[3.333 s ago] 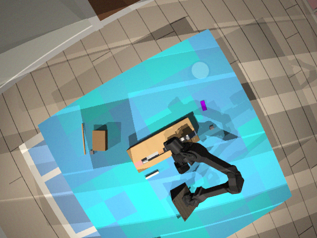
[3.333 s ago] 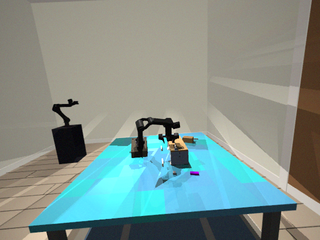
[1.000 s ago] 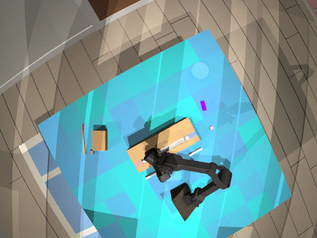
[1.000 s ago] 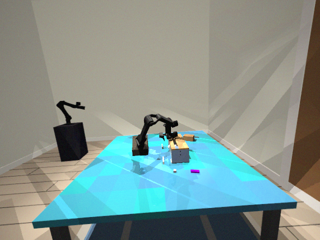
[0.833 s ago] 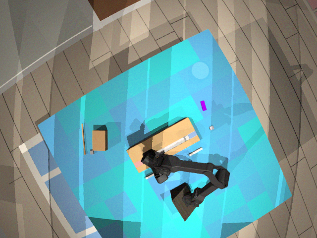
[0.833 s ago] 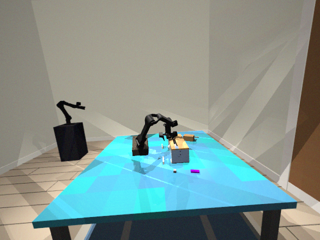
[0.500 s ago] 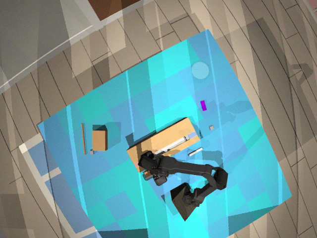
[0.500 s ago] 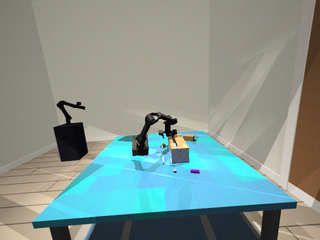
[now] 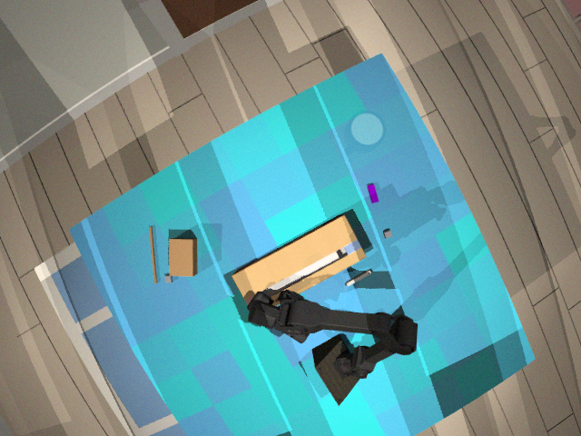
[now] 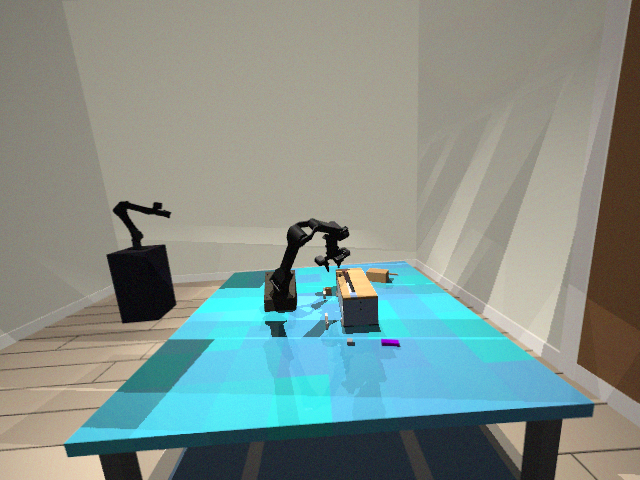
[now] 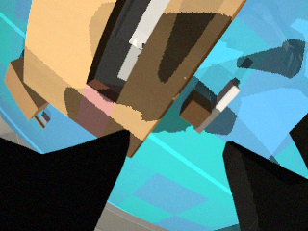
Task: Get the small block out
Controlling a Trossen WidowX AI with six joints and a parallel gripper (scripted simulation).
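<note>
Right now the brown block is 3 cm behind my gripper tip, 4 cm to the left of it and 13 cm below it. The rest, counted from my gripper tip: long tan-topped box 4 cm ahead, 14 cm to the right, 8 cm below; small tan box 29 cm ahead, 18 cm to the left, 12 cm below; thin stick 35 cm ahead, 28 cm to the left, 14 cm below.
</note>
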